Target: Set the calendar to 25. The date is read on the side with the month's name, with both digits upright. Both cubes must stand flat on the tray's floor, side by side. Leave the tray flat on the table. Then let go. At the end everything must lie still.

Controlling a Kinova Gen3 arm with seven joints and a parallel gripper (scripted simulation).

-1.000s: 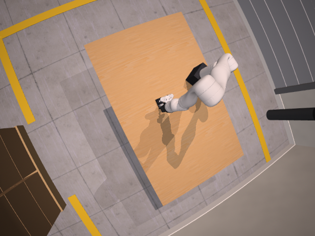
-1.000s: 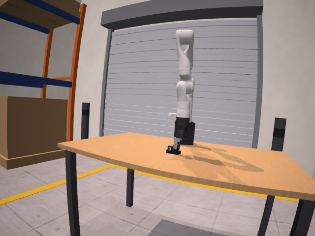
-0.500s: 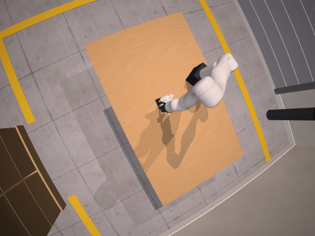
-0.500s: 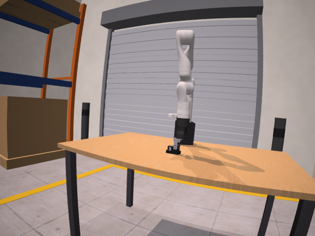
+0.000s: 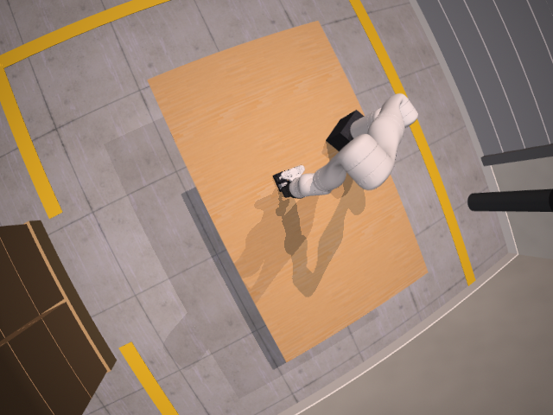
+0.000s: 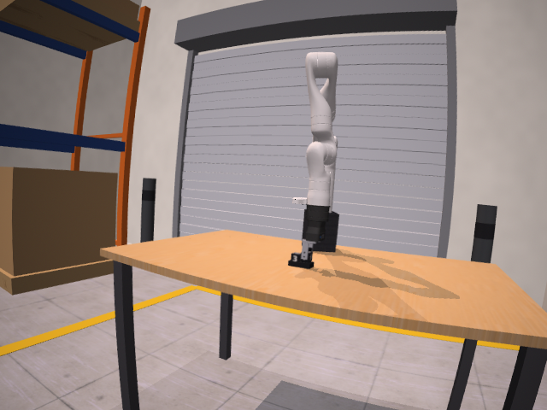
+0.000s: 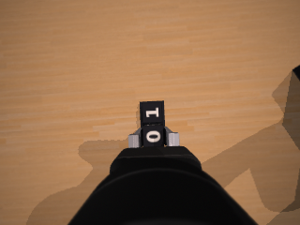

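Right now the black tray is 4 cm below my hand and 2 cm to the right of it. Also, from my hand: black cube (3 cm to the right, 2 cm below).
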